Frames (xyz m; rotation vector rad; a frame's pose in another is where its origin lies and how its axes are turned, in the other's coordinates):
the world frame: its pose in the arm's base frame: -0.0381 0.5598 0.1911 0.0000 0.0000 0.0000
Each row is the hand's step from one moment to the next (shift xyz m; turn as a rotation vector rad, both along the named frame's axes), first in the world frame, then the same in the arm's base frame.
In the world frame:
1: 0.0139 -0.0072 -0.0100 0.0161 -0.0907 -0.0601
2: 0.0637 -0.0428 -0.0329 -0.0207 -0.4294 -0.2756
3: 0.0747 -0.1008 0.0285 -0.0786 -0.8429 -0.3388
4: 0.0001 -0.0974 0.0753 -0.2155 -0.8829 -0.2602
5: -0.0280 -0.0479 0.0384 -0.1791 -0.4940 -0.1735
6: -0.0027 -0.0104 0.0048 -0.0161 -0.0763 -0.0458
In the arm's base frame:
1: 0.0139 -0.0072 -0.0100 0.0161 -0.0907 -0.0601
2: 0.0637 -0.0428 -0.0329 -0.0207 -0.4294 -0.2756
3: 0.0747 -0.1008 0.0285 -0.0786 -0.8429 -0.3388
4: 0.0001 -0.0974 0.0753 -0.2155 -0.8829 -0.2602
5: -0.0280 -0.0479 0.0384 -0.1791 -0.4940 -0.1735
6: -0.0027 -0.0104 0.0048 -0.0161 -0.0763 -0.0458

